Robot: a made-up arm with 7 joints. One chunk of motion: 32 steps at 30 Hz.
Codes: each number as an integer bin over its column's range. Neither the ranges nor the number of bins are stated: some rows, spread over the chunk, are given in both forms.
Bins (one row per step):
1: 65 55 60 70 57 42 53
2: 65 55 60 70 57 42 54
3: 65 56 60 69 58 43 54
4: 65 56 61 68 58 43 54
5: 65 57 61 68 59 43 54
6: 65 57 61 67 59 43 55
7: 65 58 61 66 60 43 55
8: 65 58 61 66 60 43 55
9: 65 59 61 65 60 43 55
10: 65 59 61 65 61 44 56
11: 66 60 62 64 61 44 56
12: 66 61 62 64 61 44 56
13: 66 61 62 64 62 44 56
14: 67 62 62 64 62 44 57
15: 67 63 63 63 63 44 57
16: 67 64 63 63 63 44 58
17: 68 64 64 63 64 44 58
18: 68 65 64 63 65 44 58
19: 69 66 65 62 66 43 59
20: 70 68 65 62 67 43 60
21: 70 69 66 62 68 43 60
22: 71 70 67 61 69 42 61
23: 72 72 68 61 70 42 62
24: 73 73 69 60 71 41 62
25: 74 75 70 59 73 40 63
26: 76 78 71 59 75 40 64
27: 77 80 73 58 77 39 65
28: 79 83 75 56 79 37 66
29: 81 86 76 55 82 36 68
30: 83 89 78 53 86 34 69
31: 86 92 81 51 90 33 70
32: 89 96 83 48 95 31 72
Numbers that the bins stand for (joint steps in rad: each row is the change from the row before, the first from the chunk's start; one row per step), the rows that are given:
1: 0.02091 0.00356 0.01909 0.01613 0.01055 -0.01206 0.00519
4: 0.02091 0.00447 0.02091 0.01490 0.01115 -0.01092 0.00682
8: 0.02091 0.00631 0.02091 0.01367 0.01236 -0.01092 0.00844
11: 0.02200 0.00815 0.02273 0.01243 0.01297 -0.00978 0.01007
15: 0.02309 0.01091 0.02455 0.01182 0.01418 -0.00978 0.01170
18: 0.02418 0.01275 0.02636 0.01182 0.01539 -0.00978 0.01332
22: 0.02745 0.01734 0.03182 0.01059 0.01782 -0.01206 0.01820
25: 0.03073 0.02194 0.03727 0.00935 0.02024 -0.01434 0.02145
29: 0.03836 0.03205 0.04818 0.00689 0.02570 -0.01891 0.02959
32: 0.04709 0.04124 0.06091 0.00258 0.03358 -0.02462 0.03609
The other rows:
2: 0.02091 0.00356 0.01909 0.01613 0.01055 -0.01206 0.00682
3: 0.02091 0.00447 0.01909 0.01552 0.01115 -0.01092 0.00682
5: 0.02091 0.00539 0.02091 0.01490 0.01176 -0.01092 0.00682
6: 0.02091 0.00539 0.02091 0.01428 0.01176 -0.01092 0.00844
7: 0.02091 0.00631 0.02091 0.01367 0.01236 -0.01092 0.00844
9: 0.02091 0.00723 0.02091 0.01305 0.01236 -0.01092 0.00844
10: 0.02091 0.00723 0.02091 0.01305 0.01297 -0.00978 0.01007
12: 0.02200 0.00907 0.02273 0.01243 0.01297 -0.00978 0.01007
13: 0.02200 0.00907 0.02273 0.01243 0.01358 -0.00978 0.01007
14: 0.02309 0.00999 0.02273 0.01243 0.01358 -0.00978 0.01170
16: 0.02309 0.01183 0.02455 0.01182 0.01418 -0.00978 0.01332
17: 0.02418 0.01183 0.02636 0.01182 0.01479 -0.00978 0.01332
19: 0.02527 0.01367 0.02818 0.01120 0.01600 -0.01092 0.01495
20: 0.02636 0.01551 0.02818 0.01120 0.01661 -0.01092 0.01658
21: 0.02636 0.01642 0.03000 0.01120 0.01721 -0.01092 0.01658
23: 0.02855 0.01918 0.03364 0.01059 0.01842 -0.01206 0.01983
24: 0.02964 0.02010 0.03545 0.00997 0.01903 -0.01320 0.01983
26: 0.03291 0.02470 0.03909 0.00935 0.02145 -0.01434 0.02308
27: 0.03400 0.02654 0.04273 0.00874 0.02267 -0.01548 0.02471
28: 0.03618 0.02929 0.04636 0.00751 0.02388 -0.01777 0.02633
30: 0.04055 0.03481 0.05182 0.00566 0.02812 -0.02119 0.03121
31: 0.04382 0.03757 0.05727 0.00442 0.03055 -0.02233 0.03284

